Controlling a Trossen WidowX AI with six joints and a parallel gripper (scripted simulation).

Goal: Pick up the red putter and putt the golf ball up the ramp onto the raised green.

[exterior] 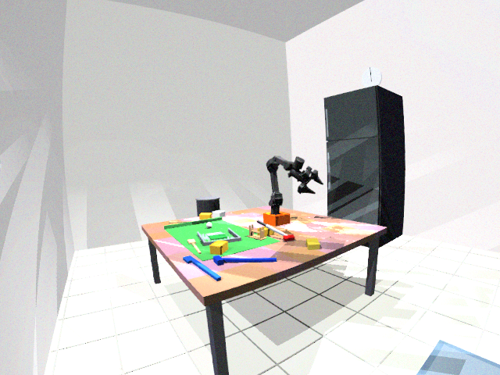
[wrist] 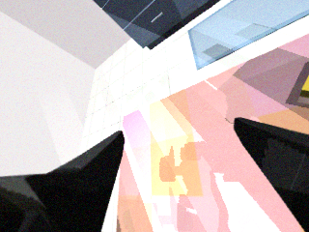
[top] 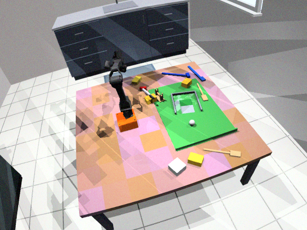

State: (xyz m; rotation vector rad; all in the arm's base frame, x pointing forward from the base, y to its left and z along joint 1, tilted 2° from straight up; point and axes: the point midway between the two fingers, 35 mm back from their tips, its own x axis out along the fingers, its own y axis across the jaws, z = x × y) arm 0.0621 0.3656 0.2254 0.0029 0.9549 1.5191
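My gripper tip is 210 mm short of the red putter, 180 mm to the left of it and 240 mm above it. Round my gripper tip: green mat (420 mm ahead, 510 mm to the right, 280 mm below); blue hammer (600 mm ahead, 50 mm to the right, 270 mm below); small wooden rack (290 mm ahead, 260 mm to the right, 250 mm below).
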